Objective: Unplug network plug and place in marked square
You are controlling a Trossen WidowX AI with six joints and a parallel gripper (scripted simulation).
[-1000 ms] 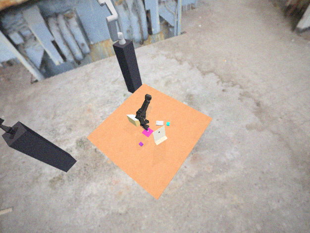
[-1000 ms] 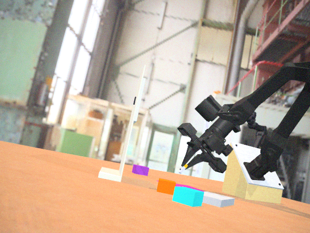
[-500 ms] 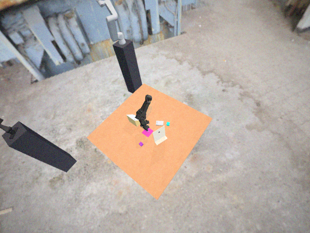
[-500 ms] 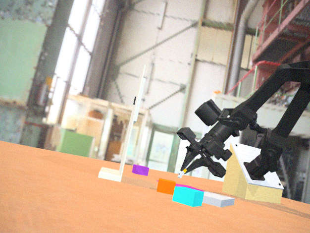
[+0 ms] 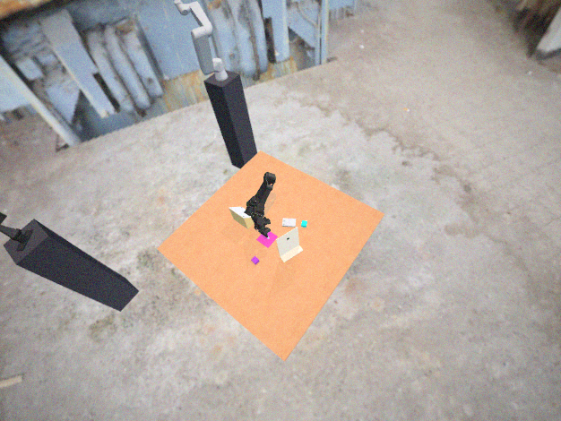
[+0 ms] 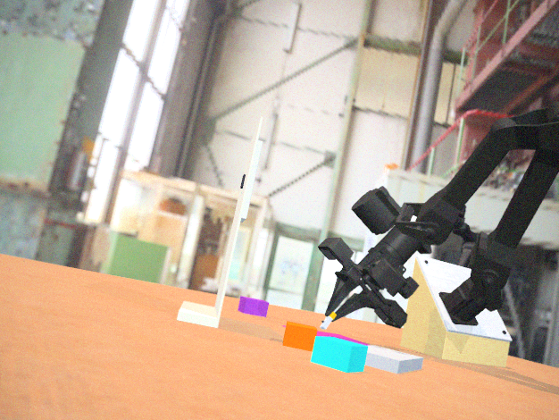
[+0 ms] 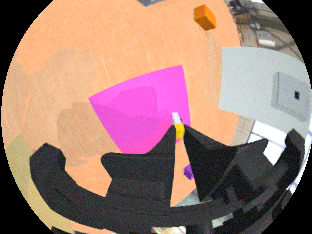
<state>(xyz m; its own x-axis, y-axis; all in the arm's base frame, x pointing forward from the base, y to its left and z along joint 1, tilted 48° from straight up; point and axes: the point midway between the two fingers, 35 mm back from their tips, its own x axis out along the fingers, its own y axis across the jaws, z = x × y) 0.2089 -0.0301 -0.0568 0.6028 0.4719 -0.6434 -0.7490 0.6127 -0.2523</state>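
Now: the magenta marked square 30 mm below my gripper tip and 10 mm behind it. Round my gripper tip: orange block 150 mm to the left, 150 mm ahead, 20 mm below; then network plug right at my gripper tip; then purple block 200 mm to the right, 30 mm ahead, 20 mm below.
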